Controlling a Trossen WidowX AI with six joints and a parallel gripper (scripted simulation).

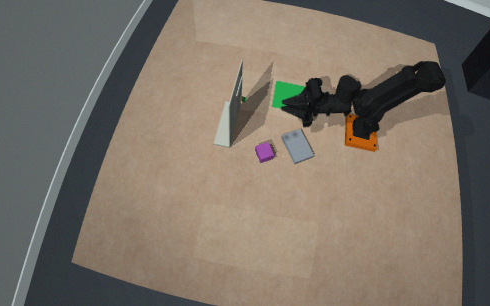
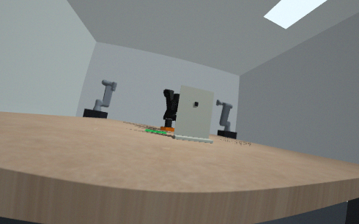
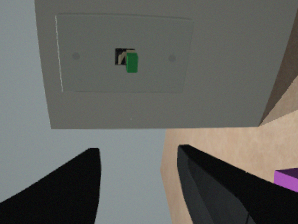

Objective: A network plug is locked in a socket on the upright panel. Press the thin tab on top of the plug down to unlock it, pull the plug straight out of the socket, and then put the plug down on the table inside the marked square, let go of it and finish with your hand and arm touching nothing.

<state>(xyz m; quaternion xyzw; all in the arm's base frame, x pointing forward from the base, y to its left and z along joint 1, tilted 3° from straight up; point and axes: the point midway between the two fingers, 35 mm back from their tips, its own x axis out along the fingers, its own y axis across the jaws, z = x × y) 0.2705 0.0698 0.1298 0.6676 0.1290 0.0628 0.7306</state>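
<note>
Now: gripper tip 120 mm short of the network plug. Round my gripper tip: panel: 140 mm ahead, 60 mm below; then green square: 30 mm behind, 160 mm to the right, 170 mm below; then grey block: 80 mm behind, 30 mm to the left, 160 mm below.
</note>
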